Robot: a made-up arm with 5 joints. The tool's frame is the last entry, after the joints.
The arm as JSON. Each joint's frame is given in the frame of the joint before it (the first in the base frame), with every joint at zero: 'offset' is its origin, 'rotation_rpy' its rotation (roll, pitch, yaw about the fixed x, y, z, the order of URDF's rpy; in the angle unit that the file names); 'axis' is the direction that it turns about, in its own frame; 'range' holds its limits. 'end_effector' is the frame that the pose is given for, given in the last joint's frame.
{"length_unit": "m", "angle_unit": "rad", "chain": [
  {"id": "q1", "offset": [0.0, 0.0, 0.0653], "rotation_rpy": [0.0, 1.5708, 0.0], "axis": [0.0, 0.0, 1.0], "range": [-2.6, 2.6]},
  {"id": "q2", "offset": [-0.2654, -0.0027, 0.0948], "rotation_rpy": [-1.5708, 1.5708, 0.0], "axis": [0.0, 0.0, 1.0], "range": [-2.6, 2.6]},
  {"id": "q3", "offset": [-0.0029, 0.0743, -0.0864], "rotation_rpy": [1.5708, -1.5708, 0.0], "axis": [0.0, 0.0, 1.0], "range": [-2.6, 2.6]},
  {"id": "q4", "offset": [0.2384, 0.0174, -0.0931], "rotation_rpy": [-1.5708, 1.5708, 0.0], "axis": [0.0, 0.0, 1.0], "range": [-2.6, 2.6]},
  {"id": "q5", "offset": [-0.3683, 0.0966, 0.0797], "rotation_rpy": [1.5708, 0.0, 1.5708], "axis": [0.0, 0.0, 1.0], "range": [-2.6, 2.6]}
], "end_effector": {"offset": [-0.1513, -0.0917, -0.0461], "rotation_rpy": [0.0, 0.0, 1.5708]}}
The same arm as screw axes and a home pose.
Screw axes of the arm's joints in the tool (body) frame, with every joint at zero. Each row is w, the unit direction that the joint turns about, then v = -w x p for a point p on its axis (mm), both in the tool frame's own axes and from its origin. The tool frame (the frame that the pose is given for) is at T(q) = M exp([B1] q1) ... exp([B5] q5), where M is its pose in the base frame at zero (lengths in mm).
B1 = (1, 0.000004, 0.000007, 0, -18.4, 204)
B2 = (-0.000004, 1, -0.000011, -247, 0, -8.3)
B3 = (0.000007, -0.000011, -1, 293.1, -5.4, 0)
B4 = (1, 0.000004, 0.000007, 0, 414.4, 54.7)
B5 = (-0.000007, 0.000011, 1, -151.3, -91.7, 0)
M: xyz 103.1 204 83.7 (mm) quaternion w x y z 1 0.000006 0.000004 -0.000002
Joint limits (deg, base to tool): -148.97..148.97 -148.97..148.97 -148.97..148.97 -148.97..148.97 -148.97..148.97

